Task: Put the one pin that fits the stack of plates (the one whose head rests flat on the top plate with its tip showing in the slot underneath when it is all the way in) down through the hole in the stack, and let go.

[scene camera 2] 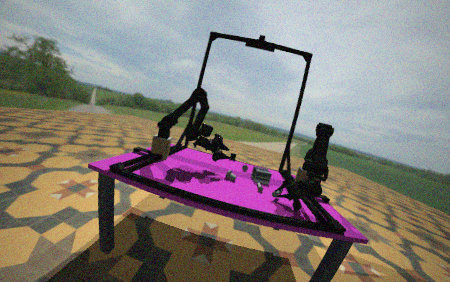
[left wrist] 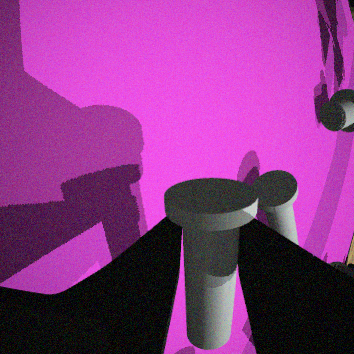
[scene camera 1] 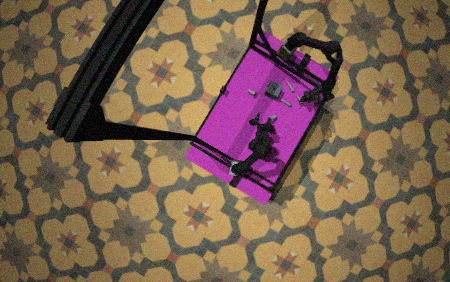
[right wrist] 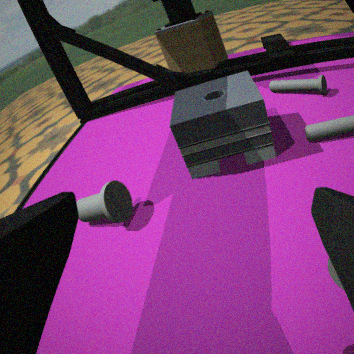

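A grey stack of plates (scene camera 1: pixel 273 90) (scene camera 2: pixel 261 174) (right wrist: pixel 220 115) stands on the magenta table with a dark round hole in its top and a slot underneath. My left gripper (scene camera 1: pixel 303 96) (scene camera 2: pixel 281 191) (left wrist: pixel 208 225) is shut on a grey pin (left wrist: pixel 210 285) near its head, beside the stack at the right in scene camera 1. The held pin's head is up and its tip hangs free. My right gripper (scene camera 1: pixel 264 120) (scene camera 2: pixel 225 154) (right wrist: pixel 198 203) is open and empty, above the table on the stack's other side. The held pin's height above the table is hard to tell.
Loose pins lie around the stack: a short thick one (scene camera 1: pixel 252 92) (right wrist: pixel 94 206), a slim one (scene camera 1: pixel 290 86) (right wrist: pixel 297 86), another (scene camera 1: pixel 285 103) (right wrist: pixel 330 129), and one (scene camera 1: pixel 272 118) by my right gripper. Black rails and a frame (scene camera 2: pixel 300 100) edge the table.
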